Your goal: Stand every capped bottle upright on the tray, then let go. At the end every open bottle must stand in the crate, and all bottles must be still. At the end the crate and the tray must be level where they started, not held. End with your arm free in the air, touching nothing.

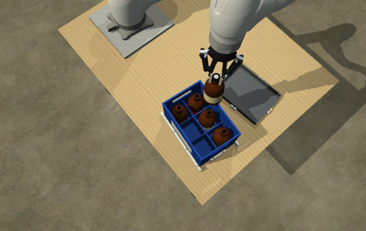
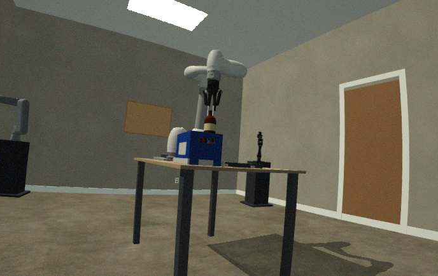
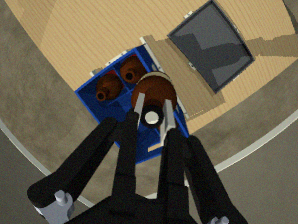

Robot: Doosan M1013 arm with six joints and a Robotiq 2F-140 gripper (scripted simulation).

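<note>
The capped bottle lies 1 cm ahead of my hand and 8 cm below it. Round my hand: blue crate: 6 cm ahead, 9 cm to the right, 26 cm below; dark grey tray: 3 cm ahead, 20 cm to the left, 33 cm below; uncapped bottle: 5 cm ahead, 5 cm to the right, 25 cm below.
</note>
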